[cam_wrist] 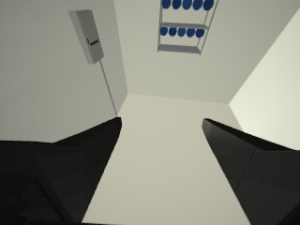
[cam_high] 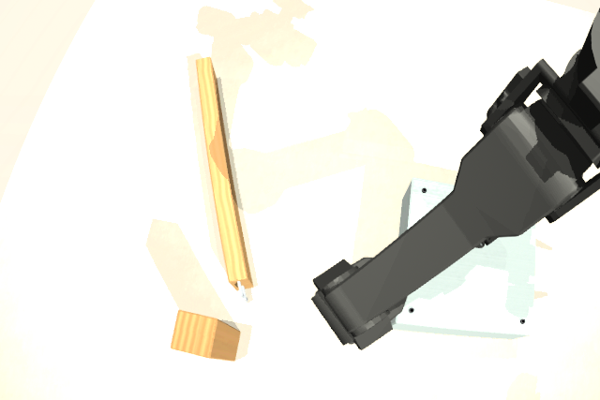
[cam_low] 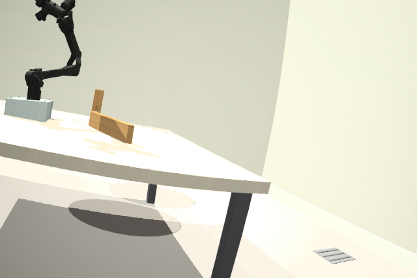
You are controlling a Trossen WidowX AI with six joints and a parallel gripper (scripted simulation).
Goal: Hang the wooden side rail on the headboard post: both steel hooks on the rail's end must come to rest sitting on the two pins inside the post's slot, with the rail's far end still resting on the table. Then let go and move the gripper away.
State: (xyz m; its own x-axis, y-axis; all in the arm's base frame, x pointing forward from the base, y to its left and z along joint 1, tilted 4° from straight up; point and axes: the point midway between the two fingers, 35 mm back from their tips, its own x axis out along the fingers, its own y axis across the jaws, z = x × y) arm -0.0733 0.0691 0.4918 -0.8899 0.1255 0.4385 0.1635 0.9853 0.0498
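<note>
Right now the headboard post is 500 mm below my gripper tip, 480 mm ahead of it and 120 mm to the left of it.
</note>
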